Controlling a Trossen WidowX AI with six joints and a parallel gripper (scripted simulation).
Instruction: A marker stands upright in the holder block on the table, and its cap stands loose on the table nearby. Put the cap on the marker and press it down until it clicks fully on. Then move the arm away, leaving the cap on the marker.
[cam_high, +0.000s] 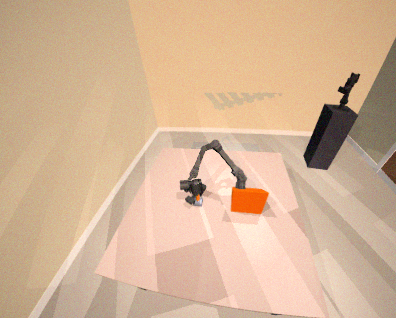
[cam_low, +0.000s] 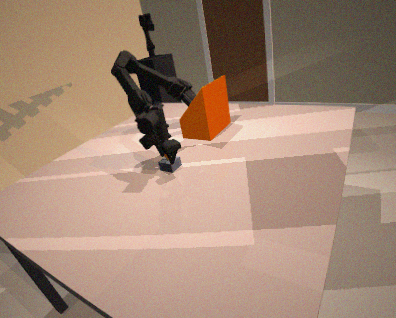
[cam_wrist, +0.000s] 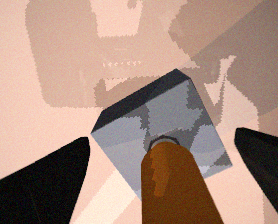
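Now: gripper tip 40 mm below the orange cap and 10 mm past it. Round my gripper tip: holder block (20 mm below, 10 mm behind).
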